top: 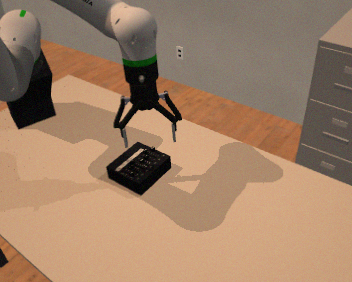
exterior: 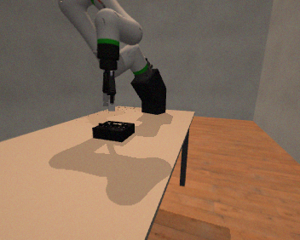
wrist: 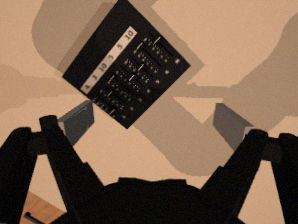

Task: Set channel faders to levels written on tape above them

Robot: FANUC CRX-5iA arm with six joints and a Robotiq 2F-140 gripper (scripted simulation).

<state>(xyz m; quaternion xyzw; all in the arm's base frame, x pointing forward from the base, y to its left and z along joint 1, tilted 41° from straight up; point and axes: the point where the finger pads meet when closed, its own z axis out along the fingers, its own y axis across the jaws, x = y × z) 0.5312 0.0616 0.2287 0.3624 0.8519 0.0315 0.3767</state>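
The channel 1 cap is 100 mm below my hand, 70 mm to the right of it and 30 mm behind it. The rest, counted from my hand: cap 4: 100 mm below, 40 mm behind; then cap 2: 100 mm below, 50 mm to the right, 50 mm behind; then cap 3: 100 mm below, 60 mm behind, 20 mm to the right.
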